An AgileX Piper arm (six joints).
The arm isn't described. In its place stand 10 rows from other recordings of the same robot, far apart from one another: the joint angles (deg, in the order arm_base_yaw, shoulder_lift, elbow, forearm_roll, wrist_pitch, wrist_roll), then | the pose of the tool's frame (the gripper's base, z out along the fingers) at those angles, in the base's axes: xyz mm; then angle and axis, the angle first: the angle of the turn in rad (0 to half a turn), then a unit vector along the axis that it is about.
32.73, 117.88, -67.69, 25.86, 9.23, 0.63 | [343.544, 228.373, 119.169, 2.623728, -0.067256, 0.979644, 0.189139]
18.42, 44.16, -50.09, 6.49, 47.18, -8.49 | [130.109, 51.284, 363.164, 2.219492, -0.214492, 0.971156, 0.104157]
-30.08, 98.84, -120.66, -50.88, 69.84, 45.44 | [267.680, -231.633, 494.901, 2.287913, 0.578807, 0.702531, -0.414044]
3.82, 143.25, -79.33, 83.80, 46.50, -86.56 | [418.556, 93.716, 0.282, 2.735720, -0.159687, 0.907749, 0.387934]
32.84, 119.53, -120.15, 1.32, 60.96, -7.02 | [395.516, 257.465, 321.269, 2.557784, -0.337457, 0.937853, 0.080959]
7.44, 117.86, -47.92, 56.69, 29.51, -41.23 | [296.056, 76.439, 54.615, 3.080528, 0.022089, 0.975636, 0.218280]
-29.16, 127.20, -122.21, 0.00, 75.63, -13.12 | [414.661, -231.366, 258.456, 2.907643, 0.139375, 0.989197, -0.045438]
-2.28, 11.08, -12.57, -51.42, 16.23, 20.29 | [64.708, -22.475, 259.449, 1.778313, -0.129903, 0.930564, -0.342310]
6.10, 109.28, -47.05, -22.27, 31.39, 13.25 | [289.322, 12.855, 88.799, 3.083877, -0.102184, 0.989811, -0.099164]
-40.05, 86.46, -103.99, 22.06, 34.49, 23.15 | [266.502, -198.736, 508.240, 1.757311, 0.579112, 0.806699, 0.117754]
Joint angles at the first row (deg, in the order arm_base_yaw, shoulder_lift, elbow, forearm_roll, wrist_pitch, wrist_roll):
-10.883 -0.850 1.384 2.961 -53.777 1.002
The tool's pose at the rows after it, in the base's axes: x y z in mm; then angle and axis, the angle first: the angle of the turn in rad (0 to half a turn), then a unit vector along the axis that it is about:
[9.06, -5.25, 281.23, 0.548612, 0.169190, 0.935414, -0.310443]
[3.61, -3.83, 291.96, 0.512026, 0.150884, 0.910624, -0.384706]
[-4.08, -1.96, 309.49, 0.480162, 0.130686, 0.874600, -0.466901]
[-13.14, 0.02, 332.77, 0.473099, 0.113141, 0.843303, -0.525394]
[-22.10, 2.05, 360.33, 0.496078, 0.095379, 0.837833, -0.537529]
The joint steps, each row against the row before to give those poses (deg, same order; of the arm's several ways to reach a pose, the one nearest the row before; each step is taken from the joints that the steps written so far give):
0.001 0.000 -0.797 -0.312 -1.221 -1.049
-0.007 0.000 -1.997 -0.304 -0.798 -1.418
0.001 -0.023 -3.674 -0.269 0.953 -1.520
-0.001 0.063 -5.387 -0.074 4.058 -1.514
0.003 0.771 -6.849 -0.036 6.983 -1.251

